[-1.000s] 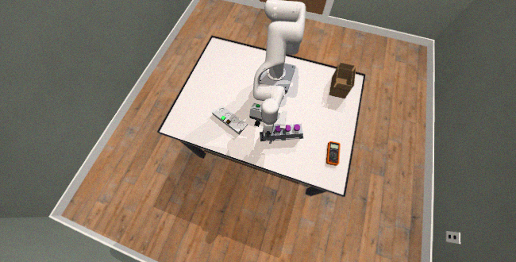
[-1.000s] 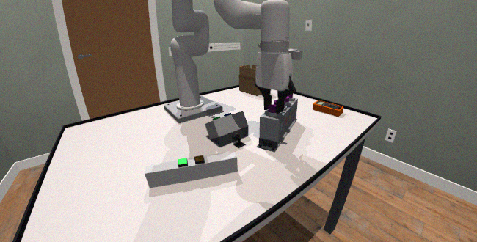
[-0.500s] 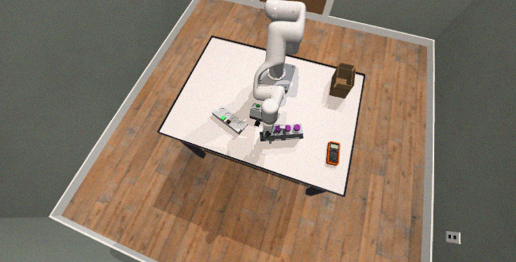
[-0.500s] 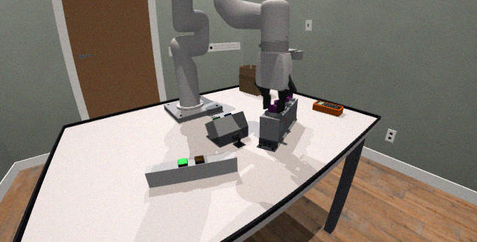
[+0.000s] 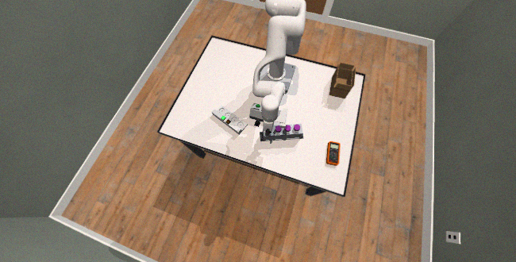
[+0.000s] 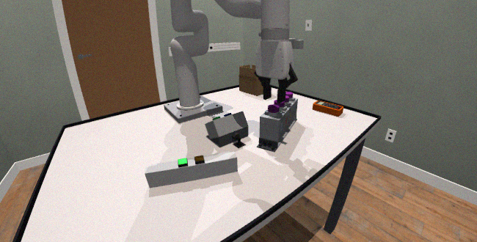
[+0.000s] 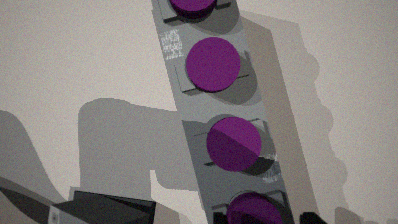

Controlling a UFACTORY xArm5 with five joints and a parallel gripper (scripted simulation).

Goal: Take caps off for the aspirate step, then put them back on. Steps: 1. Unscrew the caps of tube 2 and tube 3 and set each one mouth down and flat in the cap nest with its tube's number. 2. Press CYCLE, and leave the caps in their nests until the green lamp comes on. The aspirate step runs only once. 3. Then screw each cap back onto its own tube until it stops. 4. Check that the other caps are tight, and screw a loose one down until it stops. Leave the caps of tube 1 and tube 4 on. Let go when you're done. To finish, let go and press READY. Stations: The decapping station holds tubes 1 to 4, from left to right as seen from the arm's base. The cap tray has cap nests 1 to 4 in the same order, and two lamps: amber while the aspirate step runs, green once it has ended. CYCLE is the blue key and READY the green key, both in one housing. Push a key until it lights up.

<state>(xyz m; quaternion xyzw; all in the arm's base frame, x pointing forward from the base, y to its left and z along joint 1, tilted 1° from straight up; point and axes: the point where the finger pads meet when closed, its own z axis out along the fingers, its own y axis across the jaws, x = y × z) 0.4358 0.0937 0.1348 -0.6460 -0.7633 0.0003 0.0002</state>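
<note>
Right now my hand is 140 mm past the green key, 120 mm to the left of it and 90 mm above it. Round my hand: purple cap (40 mm behind, 100 mm to the left, 50 mm below); blue key (140 mm behind, 70 mm to the right, 90 mm below); grey decapping station (30 mm behind, 70 mm to the left, 160 mm below).
</note>
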